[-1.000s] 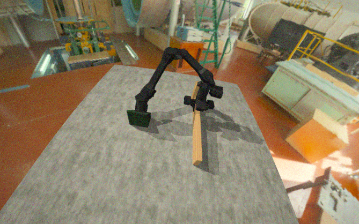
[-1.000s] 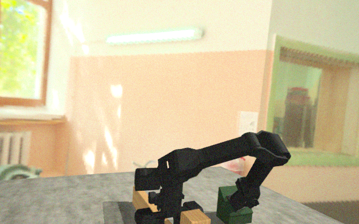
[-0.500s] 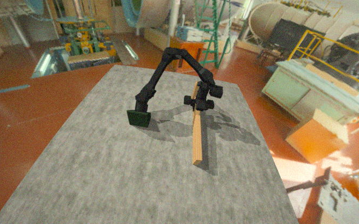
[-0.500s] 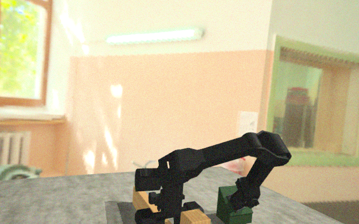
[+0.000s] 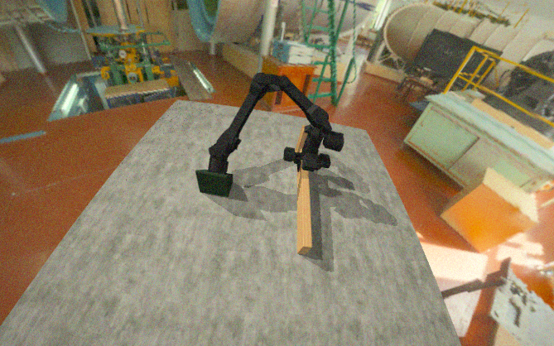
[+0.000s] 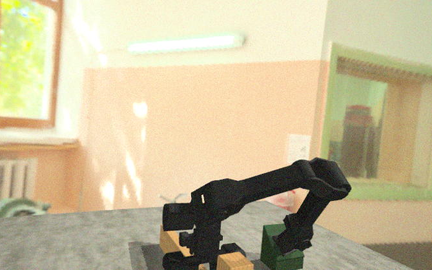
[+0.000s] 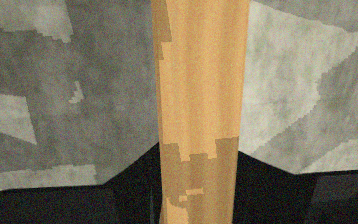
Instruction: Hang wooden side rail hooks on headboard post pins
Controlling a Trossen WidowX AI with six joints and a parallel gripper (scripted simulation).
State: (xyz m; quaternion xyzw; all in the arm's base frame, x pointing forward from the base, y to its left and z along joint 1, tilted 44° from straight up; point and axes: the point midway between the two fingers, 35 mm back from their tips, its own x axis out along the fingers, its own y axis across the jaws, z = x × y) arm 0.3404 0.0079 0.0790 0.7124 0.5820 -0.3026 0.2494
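Now: gripper tip 2 cm short of the headboard post, 12 cm to the right of it and 4 cm below it.
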